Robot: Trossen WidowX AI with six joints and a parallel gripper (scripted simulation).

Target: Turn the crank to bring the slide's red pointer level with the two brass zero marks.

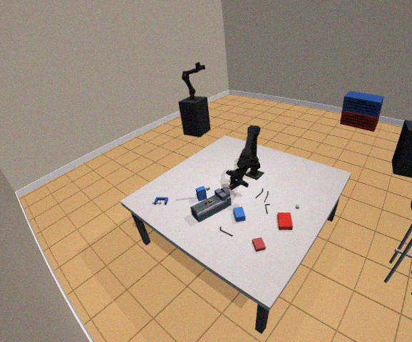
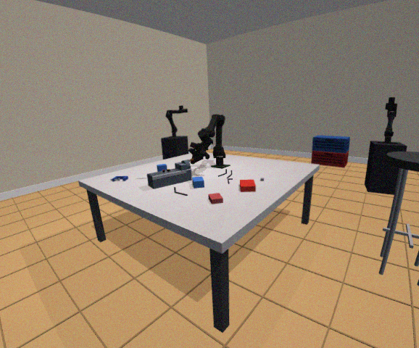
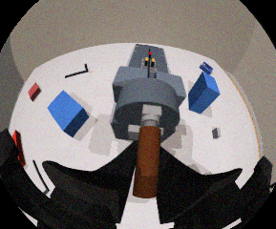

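My gripper tip is 2 cm past the brown crank handle, 1 cm to the right of it and 2 cm below it. Round my gripper tip: red pointer (18 cm ahead, 8 cm to the right, 1 cm below).
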